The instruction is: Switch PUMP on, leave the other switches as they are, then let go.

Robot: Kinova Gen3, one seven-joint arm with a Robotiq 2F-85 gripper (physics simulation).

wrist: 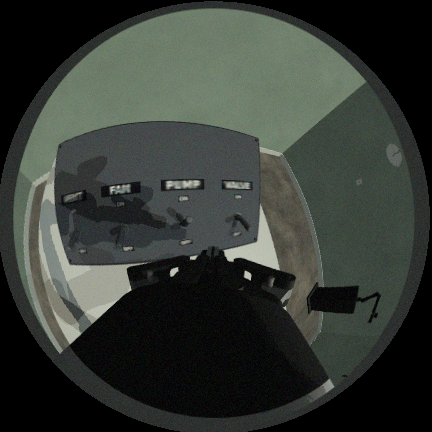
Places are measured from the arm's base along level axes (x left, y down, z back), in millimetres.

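Where they show: gripper, fingertip midpoint: (212,253).
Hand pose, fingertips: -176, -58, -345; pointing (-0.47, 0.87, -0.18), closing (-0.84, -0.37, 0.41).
Things, the pixels of their top centre, and the offset from my fingertips, as dx, dy, dz.
- PUMP lever at its top centre: (188,217) +6, +27, -60
- FAN lever at its top centre: (116,235) +126, +39, -72
- VALVE lever at its top centre: (248,220) -109, +39, -23
The grey panel (160,145) carries labelled switches. The PUMP lever (186,220), between its ON mark and its lower mark, looks short and end-on, with a dark streak running up and left. It does not hang down like the others, and its exact tilt is hard to tell. The FAN lever (119,237) points down, the VALVE lever (243,222) points down and right, and the lever at the far left (74,238) points down in shadow. My gripper (212,253) is shut and empty, below and right of the PUMP lever, apart from it in the view.
A pale table surface with a brown border (295,230) lies behind and beside the panel. A dark box-like fixture with a bent arm (334,299) shows at the right. Green walls (200,65) surround the scene. An arm-shaped shadow falls across the panel's left half.
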